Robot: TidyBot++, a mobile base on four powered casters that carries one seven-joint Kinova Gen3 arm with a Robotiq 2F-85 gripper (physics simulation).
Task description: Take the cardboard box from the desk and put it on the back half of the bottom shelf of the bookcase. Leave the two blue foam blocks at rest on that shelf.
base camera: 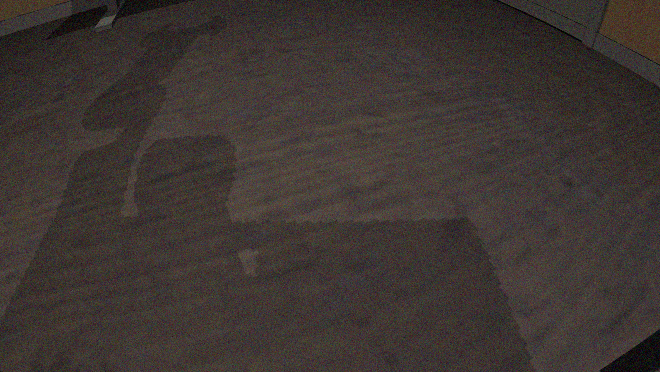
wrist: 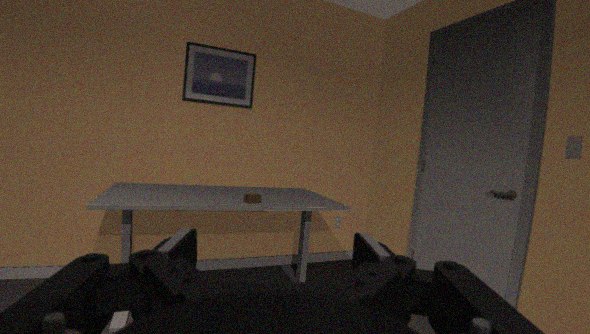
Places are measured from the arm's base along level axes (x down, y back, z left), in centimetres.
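Pixels of known places: gripper, fingertip midpoint: (wrist: 275, 248).
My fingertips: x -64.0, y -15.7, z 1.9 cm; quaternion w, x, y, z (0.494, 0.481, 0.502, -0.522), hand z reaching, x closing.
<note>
Behind a point stands the place of what it marks.
The desk (wrist: 175, 197) {y -176.5, x -32.3, z 68.2 cm} stands against the far wall in the wrist view, some way ahead. A small brown box (wrist: 252, 198) {y -179.1, x -35.4, z 21.4 cm}, the cardboard box, sits on its top, right of the middle. My gripper (wrist: 275, 248) {y -15.7, x -64.0, z 1.9 cm} is open, its two fingers wide apart in the lower part of the wrist view, with nothing between them. The desk is well beyond the fingers. The bookcase and the two blue foam blocks do not show in either view.
A grey door (wrist: 470, 150) {y -192.1, x -77.5, z -121.3 cm} stands to the right of the desk, and a framed picture (wrist: 218, 75) {y -234.9, x -120.0, z 62.2 cm} hangs above it. In the base camera view, the wooden floor (base camera: 350, 165) {y -53.2, x 39.6, z -6.5 cm} carries the robot's shadow, a desk foot (base camera: 106, 21) shows at upper left, and a wall corner lies at upper right.
</note>
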